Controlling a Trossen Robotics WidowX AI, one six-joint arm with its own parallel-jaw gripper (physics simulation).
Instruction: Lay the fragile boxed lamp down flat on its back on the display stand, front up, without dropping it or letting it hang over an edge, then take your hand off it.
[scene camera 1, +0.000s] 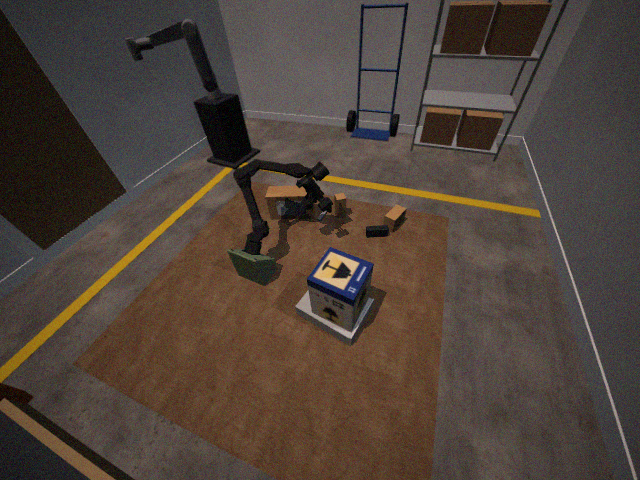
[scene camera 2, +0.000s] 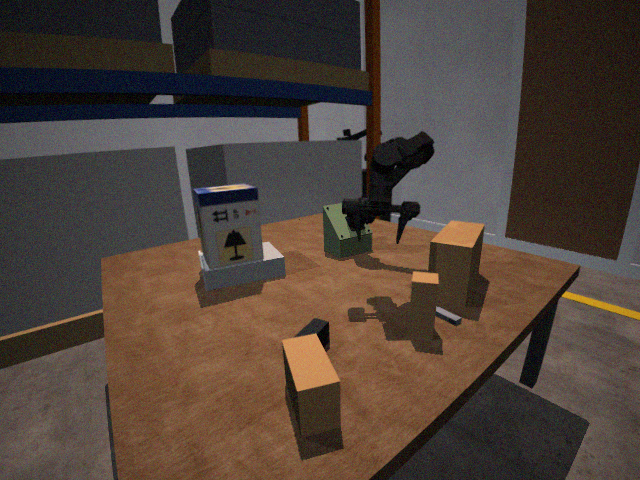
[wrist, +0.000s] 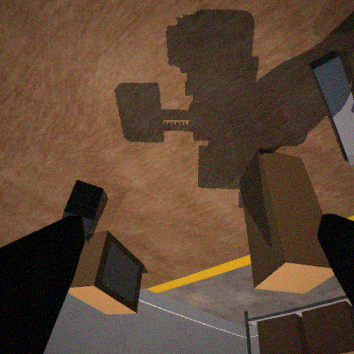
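Where they show: gripper, between the fingertips: (scene camera 2: 378, 242) (wrist: 203, 226); arm's base, origin of its link: (scene camera 1: 251, 252).
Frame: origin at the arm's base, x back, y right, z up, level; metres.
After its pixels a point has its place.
The boxed lamp (scene camera 1: 333, 304) @(x -0.479, y 0.111, z 0.095 m) (scene camera 2: 231, 235) @(x -0.476, y -0.049, z 0.046 m) is a pale box with a blue-edged end. It stands tall on the white display stand (scene camera 1: 303, 303) @(x -0.332, y 0.091, z -0.047 m) (scene camera 2: 272, 251) @(x -0.337, y 0.001, z -0.047 m). A blue-bordered face with a large yellow lamp panel points up. A side with arrows and a smaller lamp picture faces scene camera 2. In scene camera 2 the box sits toward the stand's left, with bare stand at the right; whether it overhangs the far edges is hidden. My gripper (scene camera 2: 378, 241) @(x -0.192, y -0.374, z 0.055 m) (wrist: 203, 226) @(x -0.192, y -0.374, z 0.055 m) is open and empty, fingers wide apart, above the table and well away from the box.
A green sloped block (scene camera 1: 253, 266) @(x -0.078, y 0.071, z 0.024 m) (scene camera 2: 343, 240) @(x -0.079, y -0.040, z -0.045 m) stands by the arm's base. A large carton (scene camera 2: 454, 258) @(x -0.045, y -0.485, z 0.016 m), a small upright carton (scene camera 2: 424, 299) @(x -0.211, y -0.546, z -0.017 m) (wrist: 285, 215) @(x -0.184, y -0.499, z -0.024 m), a flat grey piece (scene camera 2: 448, 315) @(x -0.106, y -0.532, z -0.098 m) (wrist: 334, 95) @(x -0.108, y -0.461, z -0.098 m), another carton (scene camera 1: 395, 217) @(x -0.502, y -0.536, z -0.021 m) (scene camera 2: 312, 382) @(x -0.507, y -0.625, z -0.021 m) (wrist: 107, 272) @(x -0.453, y -0.548, z -0.050 m) and a black block (scene camera 1: 377, 230) @(x -0.442, y -0.450, z -0.064 m) (wrist: 85, 200) @(x -0.389, y -0.438, z -0.083 m) also stand about.
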